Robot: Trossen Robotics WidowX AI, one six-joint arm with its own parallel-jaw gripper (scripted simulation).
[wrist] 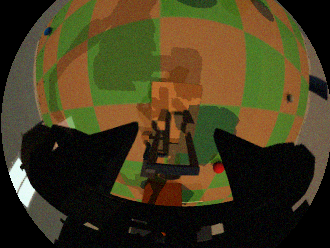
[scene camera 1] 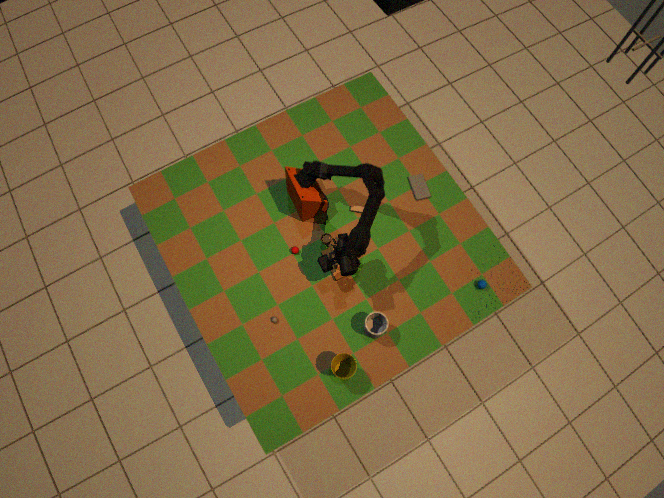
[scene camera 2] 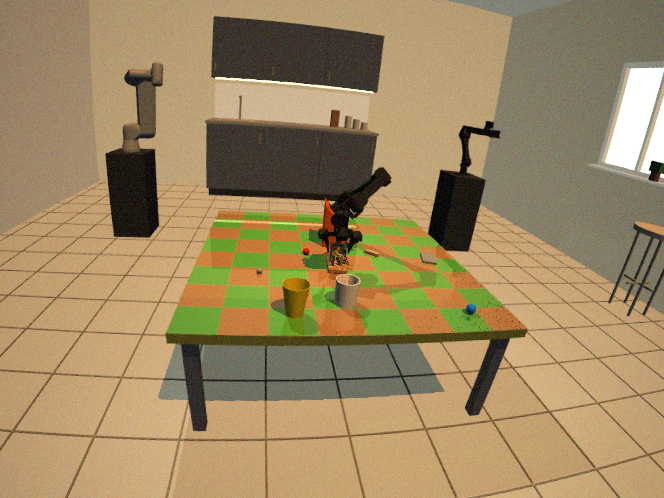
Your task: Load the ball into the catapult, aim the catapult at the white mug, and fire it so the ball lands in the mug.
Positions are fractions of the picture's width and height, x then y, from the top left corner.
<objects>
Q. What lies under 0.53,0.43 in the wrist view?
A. A wooden catapult.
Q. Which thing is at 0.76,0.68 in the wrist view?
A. My gripper.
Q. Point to a white mug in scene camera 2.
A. At 0.52,0.58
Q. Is my gripper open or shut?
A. Open.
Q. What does my gripper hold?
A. Nothing.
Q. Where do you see a yellow cup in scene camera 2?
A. At 0.45,0.58
</objects>
